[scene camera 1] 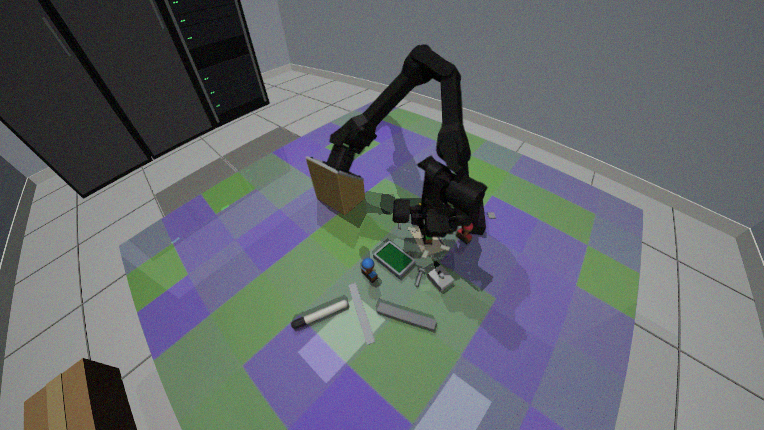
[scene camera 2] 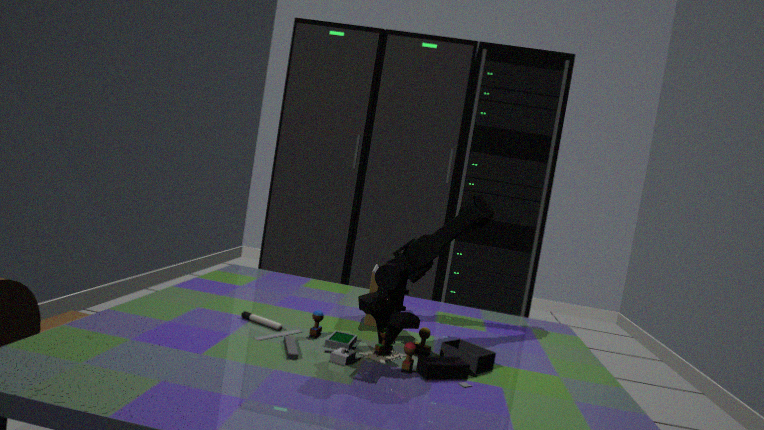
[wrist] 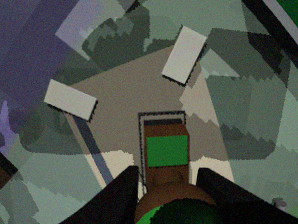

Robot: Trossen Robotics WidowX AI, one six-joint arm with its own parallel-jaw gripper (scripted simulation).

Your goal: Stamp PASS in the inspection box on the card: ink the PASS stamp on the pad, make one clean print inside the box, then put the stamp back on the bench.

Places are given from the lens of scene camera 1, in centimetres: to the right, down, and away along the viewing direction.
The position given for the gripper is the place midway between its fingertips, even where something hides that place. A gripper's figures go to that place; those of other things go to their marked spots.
gripper (scene camera 1: 427,234): 12, 5, 66
green ink pad (scene camera 1: 389,255): 2, 10, 63
